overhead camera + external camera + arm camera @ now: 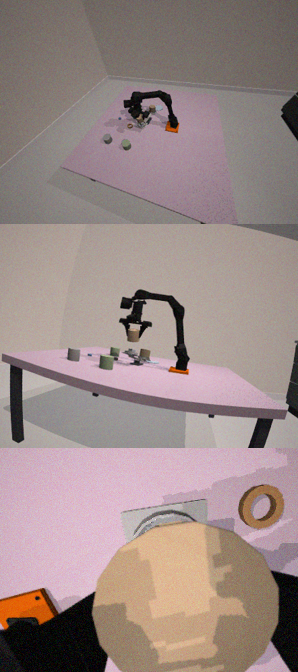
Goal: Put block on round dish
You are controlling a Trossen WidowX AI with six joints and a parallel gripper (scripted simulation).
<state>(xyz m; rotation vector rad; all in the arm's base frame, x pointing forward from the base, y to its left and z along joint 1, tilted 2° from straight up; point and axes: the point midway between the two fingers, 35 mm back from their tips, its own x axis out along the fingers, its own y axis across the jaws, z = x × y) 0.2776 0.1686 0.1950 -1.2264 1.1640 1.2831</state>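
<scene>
My gripper tip is now 1 cm to the left of the grey block and 8 cm above it. From my gripper tip the other things lie so: balance 1 cm ahead, 14 cm to the right, 13 cm below; then grey cylinder 23 cm ahead, 24 cm to the left, 13 cm below; then cup 2 cm to the left, 1 cm above.
</scene>
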